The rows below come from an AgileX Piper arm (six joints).
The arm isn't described. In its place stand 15 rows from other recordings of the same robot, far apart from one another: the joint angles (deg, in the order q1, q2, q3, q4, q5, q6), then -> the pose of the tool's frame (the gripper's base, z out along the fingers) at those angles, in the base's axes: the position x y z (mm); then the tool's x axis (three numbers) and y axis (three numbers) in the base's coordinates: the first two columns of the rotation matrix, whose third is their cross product.
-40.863, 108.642, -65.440, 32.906, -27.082, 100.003 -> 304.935, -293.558, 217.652, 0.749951, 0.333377, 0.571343, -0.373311, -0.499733, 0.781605
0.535, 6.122, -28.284, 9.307, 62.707, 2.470 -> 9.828, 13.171, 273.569, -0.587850, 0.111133, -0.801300, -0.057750, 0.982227, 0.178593
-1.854, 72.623, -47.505, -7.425, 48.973, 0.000 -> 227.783, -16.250, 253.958, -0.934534, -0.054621, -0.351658, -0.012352, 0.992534, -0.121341
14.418, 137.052, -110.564, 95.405, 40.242, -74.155 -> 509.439, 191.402, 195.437, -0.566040, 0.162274, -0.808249, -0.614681, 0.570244, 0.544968
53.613, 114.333, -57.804, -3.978, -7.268, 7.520 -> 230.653, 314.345, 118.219, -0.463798, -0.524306, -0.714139, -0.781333, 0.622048, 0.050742
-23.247, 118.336, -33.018, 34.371, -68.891, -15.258 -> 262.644, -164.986, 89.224, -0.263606, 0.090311, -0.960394, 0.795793, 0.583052, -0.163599
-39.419, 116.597, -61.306, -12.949, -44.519, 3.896 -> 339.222, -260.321, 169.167, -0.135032, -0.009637, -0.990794, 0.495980, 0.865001, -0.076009
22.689, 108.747, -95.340, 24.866, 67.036, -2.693 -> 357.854, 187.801, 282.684, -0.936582, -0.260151, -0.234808, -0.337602, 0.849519, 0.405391
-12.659, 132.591, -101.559, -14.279, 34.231, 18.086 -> 485.400, -121.965, 136.865, -0.804316, 0.290331, -0.518443, 0.374972, 0.924837, -0.063821
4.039, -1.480, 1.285, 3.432, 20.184, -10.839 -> 52.062, 5.560, 175.407, -0.243246, -0.150033, -0.958291, -0.123661, 0.984700, -0.122779
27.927, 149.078, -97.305, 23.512, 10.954, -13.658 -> 438.085, 240.026, -8.634, -0.812451, -0.244960, -0.529072, -0.375059, 0.914354, 0.152600
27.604, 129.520, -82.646, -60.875, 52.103, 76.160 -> 409.375, 143.265, 101.918, -0.828115, -0.044555, -0.558785, 0.258304, 0.854367, -0.450928
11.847, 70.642, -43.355, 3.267, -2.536, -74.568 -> 263.139, 54.964, 296.704, 0.086211, -0.949762, -0.300864, -0.378463, 0.248130, -0.891738
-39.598, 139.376, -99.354, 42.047, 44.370, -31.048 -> 399.788, -275.399, 75.614, -0.714598, 0.626385, -0.311435, 0.468007, 0.758983, 0.452675
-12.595, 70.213, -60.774, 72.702, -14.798, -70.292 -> 269.095, -82.864, 404.371, 0.015369, 0.028710, -0.999470, 0.449205, 0.892836, 0.032555
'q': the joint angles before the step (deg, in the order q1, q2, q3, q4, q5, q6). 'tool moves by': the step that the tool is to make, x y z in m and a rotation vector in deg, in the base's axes. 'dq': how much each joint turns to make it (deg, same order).
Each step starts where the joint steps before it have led.
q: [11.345 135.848 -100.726 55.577 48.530 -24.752]
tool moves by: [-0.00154 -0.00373 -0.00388 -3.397 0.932 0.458]
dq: [-0.001 0.001 -0.001 -4.698 -0.001 2.635]
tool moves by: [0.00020 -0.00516 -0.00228 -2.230 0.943 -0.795]
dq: [-0.286 0.000 -0.058 -3.267 -0.170 2.695]
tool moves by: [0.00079 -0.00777 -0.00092 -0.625 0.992 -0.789]
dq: [-0.859 -0.001 0.002 -1.202 0.629 1.203]
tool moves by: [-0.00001 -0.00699 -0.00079 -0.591 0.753 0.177]
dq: [-0.802 0.000 -0.001 -1.032 1.032 0.229]
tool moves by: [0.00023 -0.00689 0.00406 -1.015 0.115 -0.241]
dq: [-0.688 -0.631 0.002 -1.661 0.573 0.915]
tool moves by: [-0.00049 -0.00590 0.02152 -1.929 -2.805 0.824]
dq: [-0.401 -2.807 -0.001 -2.808 0.228 0.287]
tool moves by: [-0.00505 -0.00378 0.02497 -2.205 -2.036 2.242]
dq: [-0.115 -3.324 0.002 -3.380 1.947 0.228]
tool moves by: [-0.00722 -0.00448 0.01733 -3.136 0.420 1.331]
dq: [0.001 -2.577 -0.002 -4.698 2.865 2.351]
